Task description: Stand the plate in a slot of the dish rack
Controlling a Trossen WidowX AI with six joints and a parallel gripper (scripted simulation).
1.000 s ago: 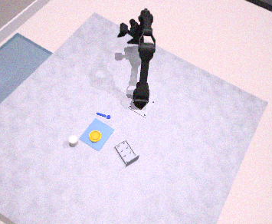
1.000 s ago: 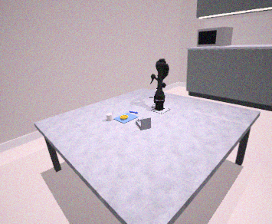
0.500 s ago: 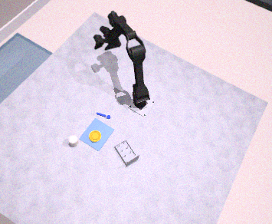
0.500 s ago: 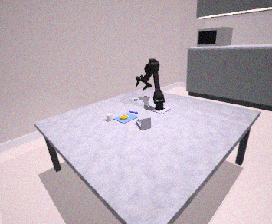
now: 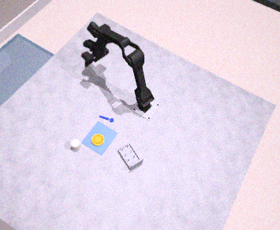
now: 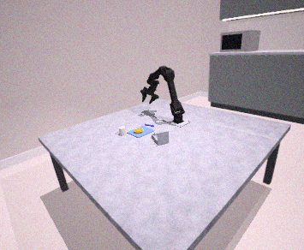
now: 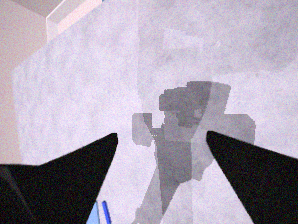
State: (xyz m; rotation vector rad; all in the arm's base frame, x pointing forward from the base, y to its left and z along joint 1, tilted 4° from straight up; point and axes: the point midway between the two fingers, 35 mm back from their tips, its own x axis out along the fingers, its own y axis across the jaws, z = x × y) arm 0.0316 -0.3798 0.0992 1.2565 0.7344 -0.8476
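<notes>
My gripper tip is 280 mm short of the yellow plate, 340 mm to the right of it and 80 mm above it. From my gripper tip the other things lie so: blue utensil 150 mm ahead, 290 mm to the left, 90 mm below; light blue mat 260 mm ahead, 340 mm to the left, 90 mm below; white cup 370 mm ahead, 280 mm to the left, 70 mm below.
</notes>
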